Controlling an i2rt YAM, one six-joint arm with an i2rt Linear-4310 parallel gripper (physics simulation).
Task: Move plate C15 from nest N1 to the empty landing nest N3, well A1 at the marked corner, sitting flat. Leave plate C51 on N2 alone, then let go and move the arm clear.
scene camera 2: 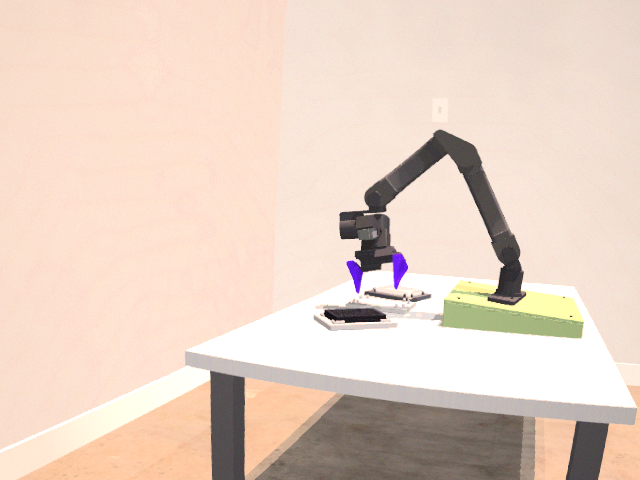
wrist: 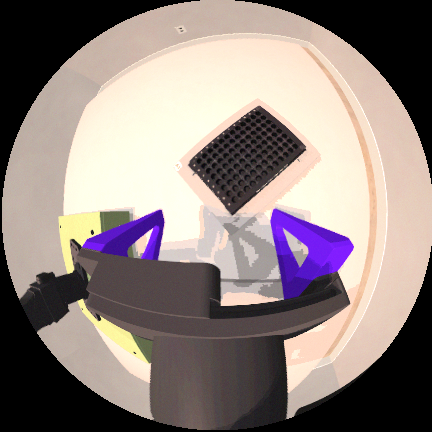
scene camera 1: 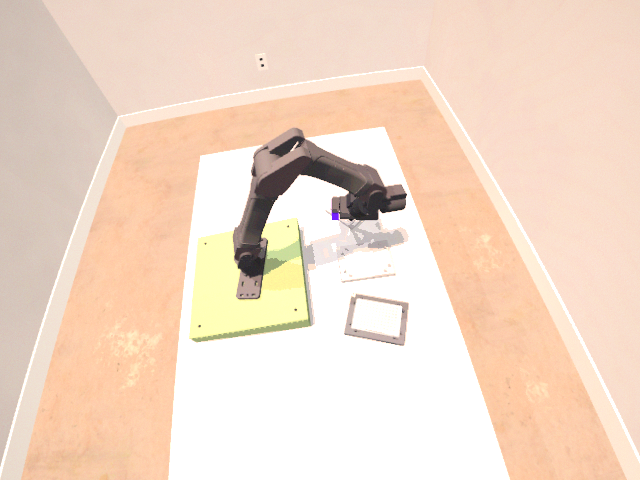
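A black many-well plate (scene camera 2: 355, 314) (wrist: 247, 157) sits in a white nest (scene camera 2: 336, 326) (wrist: 310, 159); the arm hides it in scene camera 1. A white plate (scene camera 1: 377, 316) (scene camera 2: 395, 292) sits in a dark grey nest (scene camera 1: 376, 338) (scene camera 2: 424, 296). Between them is a white nest with no plate (scene camera 1: 368, 279) (scene camera 2: 382, 307). No labels are readable, so I cannot tell which plate is C15. My gripper (scene camera 2: 377, 290) (wrist: 217, 214) is open and empty, with blue-violet fingers pointing down above the nests. In the wrist view the black plate lies beyond the fingertips, apart from them.
The arm stands on a yellow-green block (scene camera 1: 217, 289) (scene camera 2: 511, 323) (wrist: 80, 220) beside the row of nests. All stand on the white table (scene camera 1: 310, 403) (scene camera 2: 289, 348). The arm's shadow falls beside the nests. Walls surround the table.
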